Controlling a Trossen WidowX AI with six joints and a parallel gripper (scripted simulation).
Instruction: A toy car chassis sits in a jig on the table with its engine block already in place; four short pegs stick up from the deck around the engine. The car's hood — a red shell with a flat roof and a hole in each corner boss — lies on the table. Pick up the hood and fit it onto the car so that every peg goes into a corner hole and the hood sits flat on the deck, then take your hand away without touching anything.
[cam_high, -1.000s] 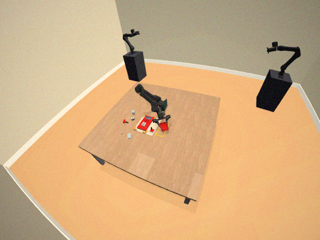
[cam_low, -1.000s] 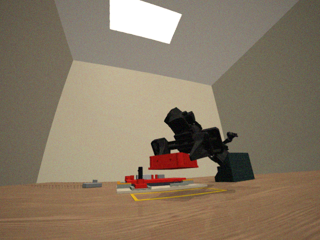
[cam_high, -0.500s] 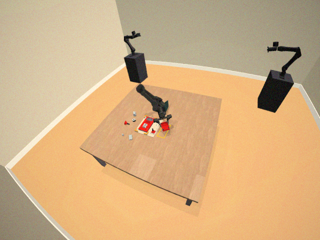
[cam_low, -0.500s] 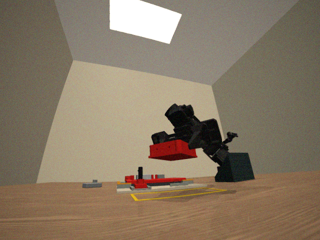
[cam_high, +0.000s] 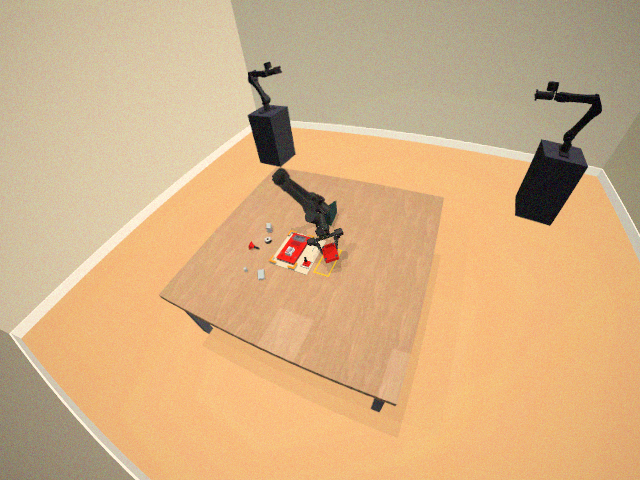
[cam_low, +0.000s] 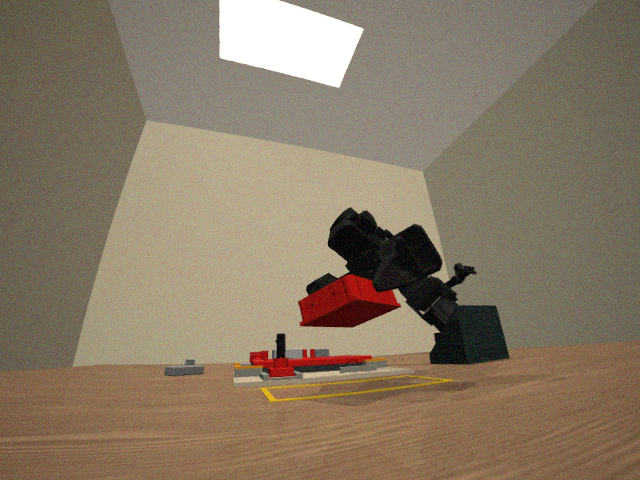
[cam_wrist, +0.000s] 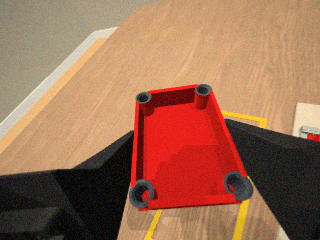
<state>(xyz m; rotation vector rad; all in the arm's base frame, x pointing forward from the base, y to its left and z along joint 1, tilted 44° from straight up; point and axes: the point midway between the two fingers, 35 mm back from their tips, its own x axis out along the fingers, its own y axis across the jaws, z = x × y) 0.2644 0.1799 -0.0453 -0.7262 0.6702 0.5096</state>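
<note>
Now: the red hood 1 cm behind my gripper tip and 1 cm below it. The rest, counted from my gripper tip: white wheel: 1 cm ahead, 41 cm to the right, 8 cm below.
</note>
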